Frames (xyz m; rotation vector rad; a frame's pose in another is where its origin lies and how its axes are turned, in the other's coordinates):
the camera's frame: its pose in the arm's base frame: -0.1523 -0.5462 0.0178 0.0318 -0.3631 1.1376
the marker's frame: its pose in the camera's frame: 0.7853 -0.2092 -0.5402 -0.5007 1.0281 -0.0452
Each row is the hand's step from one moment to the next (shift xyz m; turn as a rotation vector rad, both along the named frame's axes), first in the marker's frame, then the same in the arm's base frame.
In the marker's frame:
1: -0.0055 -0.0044 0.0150 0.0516 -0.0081 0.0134
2: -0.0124 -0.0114 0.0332 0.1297 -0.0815 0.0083
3: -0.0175 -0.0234 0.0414 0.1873 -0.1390 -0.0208
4: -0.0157 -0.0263 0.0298 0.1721 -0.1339 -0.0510
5: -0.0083 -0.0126 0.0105 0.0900 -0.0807 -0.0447
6: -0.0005 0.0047 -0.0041 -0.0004 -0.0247 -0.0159
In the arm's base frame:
1: -0.0024 0.0079 0.0144 0.0375 0.0351 -0.0164
2: -0.0042 0.0169 0.0329 0.1437 0.0499 -0.0196
3: 0.0003 0.0174 0.0476 0.2282 0.0394 -0.0347
4: 0.0053 0.0081 0.0416 0.2189 0.0088 -0.0466
5: 0.0026 0.0004 0.0182 0.1250 -0.0130 -0.0285
6: -0.0033 -0.0022 -0.0049 0.0205 -0.0202 0.0057

